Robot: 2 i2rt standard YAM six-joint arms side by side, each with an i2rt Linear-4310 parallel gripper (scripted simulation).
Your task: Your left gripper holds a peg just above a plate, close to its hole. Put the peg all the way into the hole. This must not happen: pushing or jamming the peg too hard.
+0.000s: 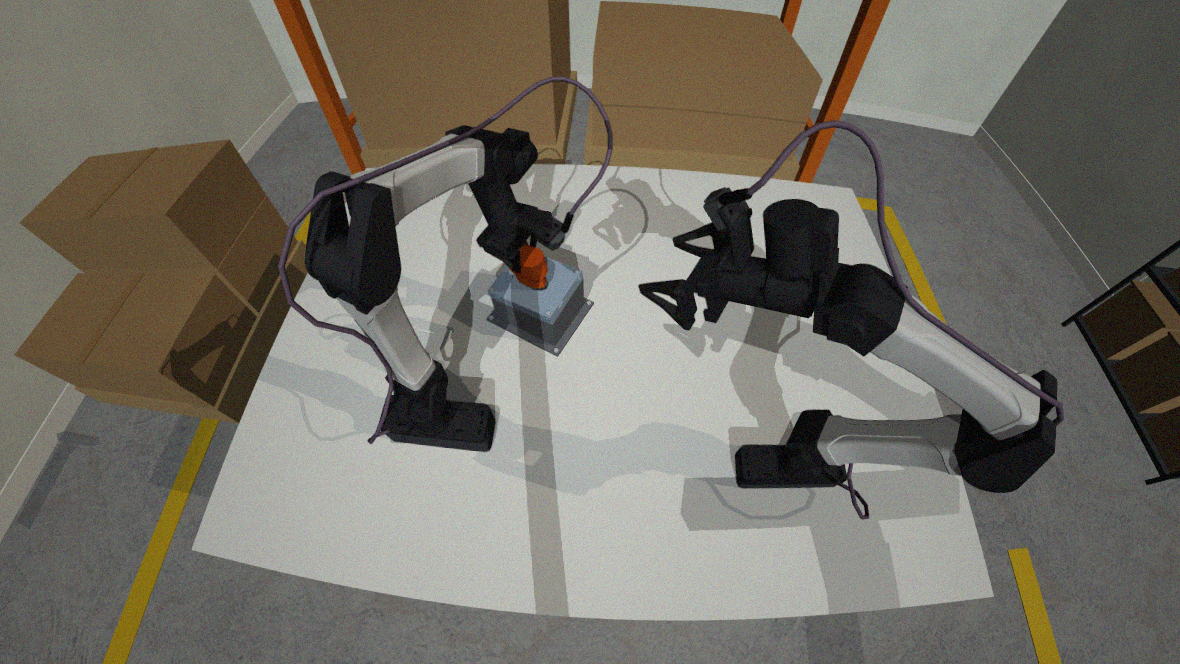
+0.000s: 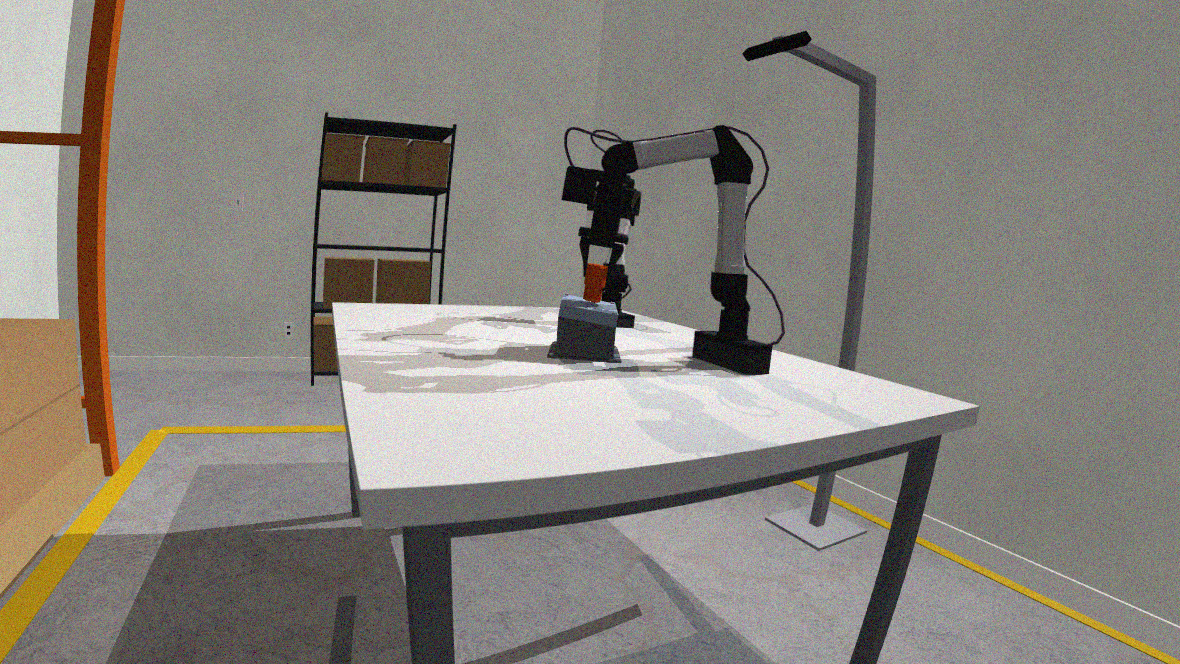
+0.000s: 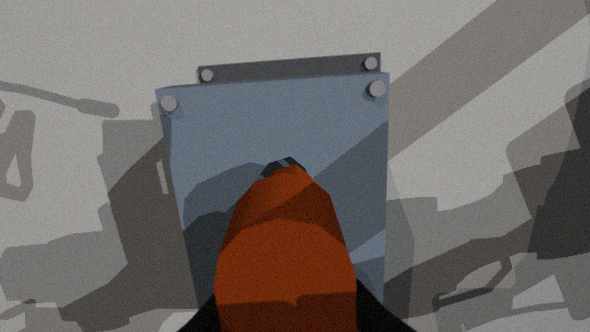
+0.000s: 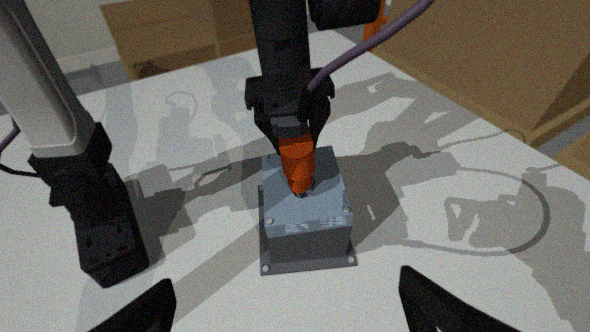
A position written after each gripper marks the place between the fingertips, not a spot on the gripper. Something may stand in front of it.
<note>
In view: the left gripper point(image 1: 524, 262), the right gripper point(image 1: 657, 264), an orange peg point(image 1: 533, 265) and a blue-grey plate point(image 1: 562, 281).
The orange peg also shows in image 3 point(image 3: 284, 255) and in image 4 point(image 4: 297, 154). The left gripper is seen too in image 2 point(image 2: 595, 278), in image 3 point(image 3: 289, 287) and in image 4 point(image 4: 296, 150). The right gripper shows as well in image 4 point(image 4: 287, 283).
</note>
